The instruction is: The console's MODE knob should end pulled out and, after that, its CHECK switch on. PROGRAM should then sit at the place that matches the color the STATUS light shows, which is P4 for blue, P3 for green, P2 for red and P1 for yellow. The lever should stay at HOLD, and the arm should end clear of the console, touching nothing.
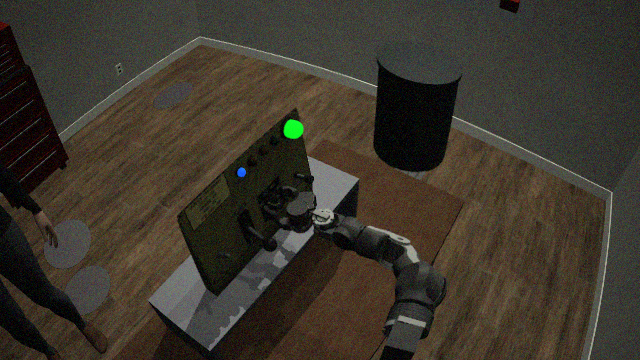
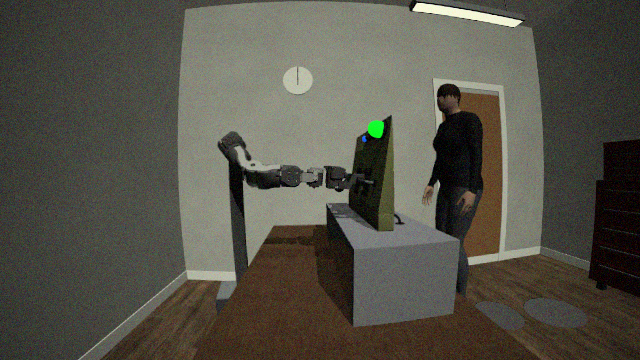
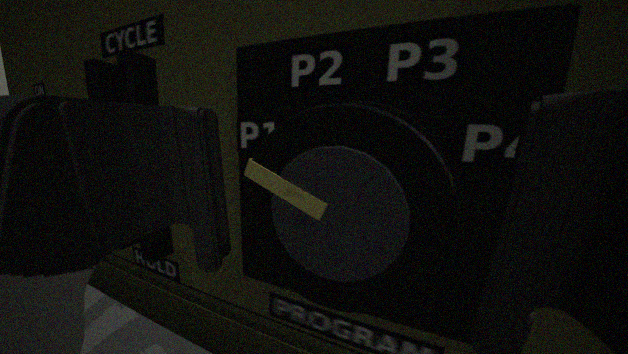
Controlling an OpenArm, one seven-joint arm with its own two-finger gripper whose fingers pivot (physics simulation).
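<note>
The console (image 1: 200, 250) (image 2: 386, 200) stands upright. My gripper (image 1: 277, 196) (image 2: 364, 180) (image 3: 331, 203) is part-way open, its fingers on either side of the PROGRAM knob (image 3: 350, 225), with visible gaps beside the knob's face. The yellow pointer (image 3: 285, 189) aims just below P1, close to the left finger. A large green light (image 1: 293, 129) (image 2: 376, 129) and a small blue light (image 1: 241, 172) (image 2: 364, 139) glow; their labels are unreadable. The ball-ended lever (image 1: 270, 244) slopes down; HOLD (image 3: 155, 265) is partly hidden. A knob (image 1: 305, 177) sticks out at right, a small switch (image 1: 224, 255) at lower left; CHECK's state is unclear.
The console stands on a grey block (image 1: 180, 295) (image 2: 405, 285). Its lever is just left of my gripper and the protruding knob just right. A person (image 2: 457, 145) stands behind the console. A dark barrel (image 1: 415, 115) stands beyond the brown mat (image 1: 390, 185).
</note>
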